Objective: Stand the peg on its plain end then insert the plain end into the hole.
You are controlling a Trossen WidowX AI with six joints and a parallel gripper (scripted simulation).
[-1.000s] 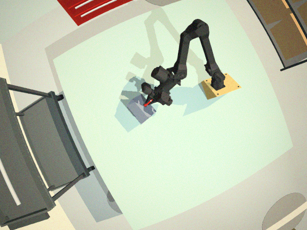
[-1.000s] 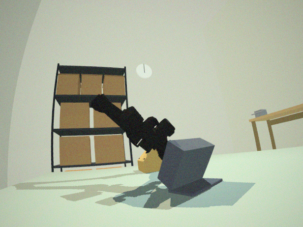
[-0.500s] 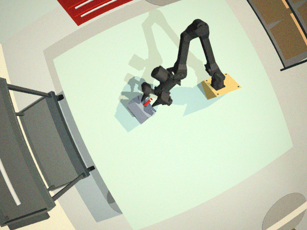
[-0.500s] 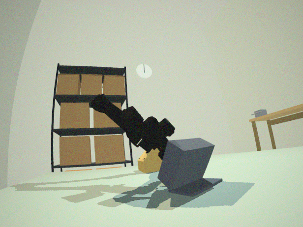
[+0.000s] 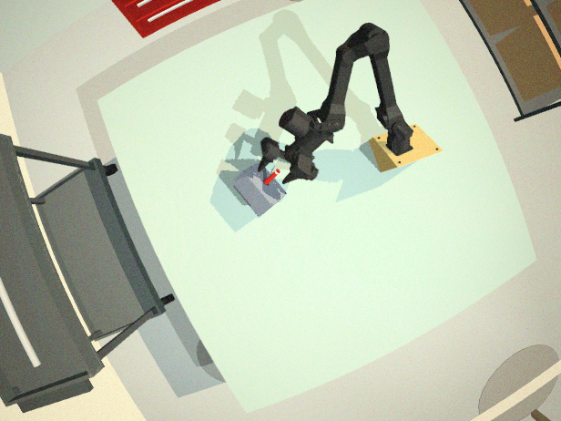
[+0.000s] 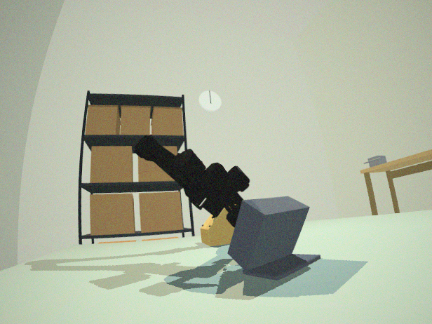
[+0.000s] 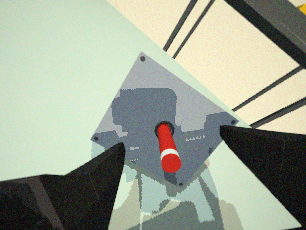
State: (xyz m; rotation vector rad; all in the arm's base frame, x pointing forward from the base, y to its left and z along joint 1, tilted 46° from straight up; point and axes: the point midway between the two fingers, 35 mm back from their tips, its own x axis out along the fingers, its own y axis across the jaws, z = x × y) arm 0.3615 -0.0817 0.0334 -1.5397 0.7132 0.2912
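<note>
Now: gripper tip 10 mm past the red peg. From my gripper tip the other things lie so: grey sloped panel 40 mm ahead, 10 mm to the left, 30 mm below.
</note>
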